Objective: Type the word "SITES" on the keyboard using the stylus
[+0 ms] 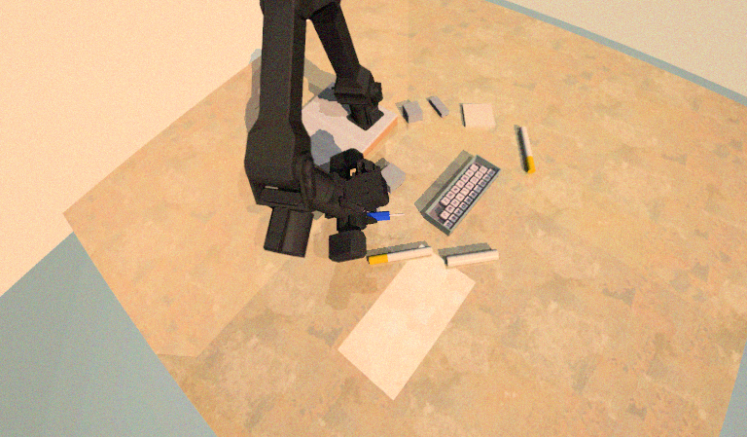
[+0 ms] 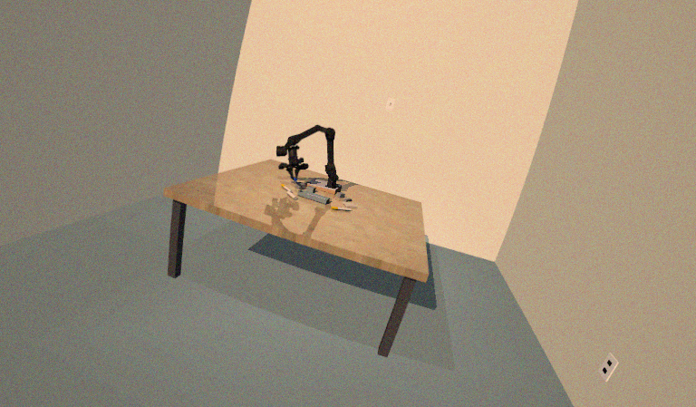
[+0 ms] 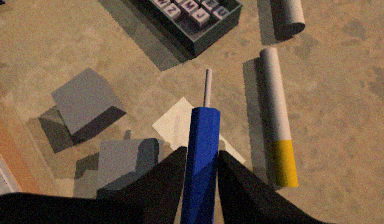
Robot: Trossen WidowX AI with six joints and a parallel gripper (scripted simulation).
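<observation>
The pale stick lies 180 mm ahead of my gripper tip, 70 mm to the left of it and 50 mm below it. From my gripper tip the other things lie so: pale pad: 20 mm behind, 380 mm to the left, 50 mm below; blue stylus: 10 mm ahead, 10 mm to the left.
</observation>
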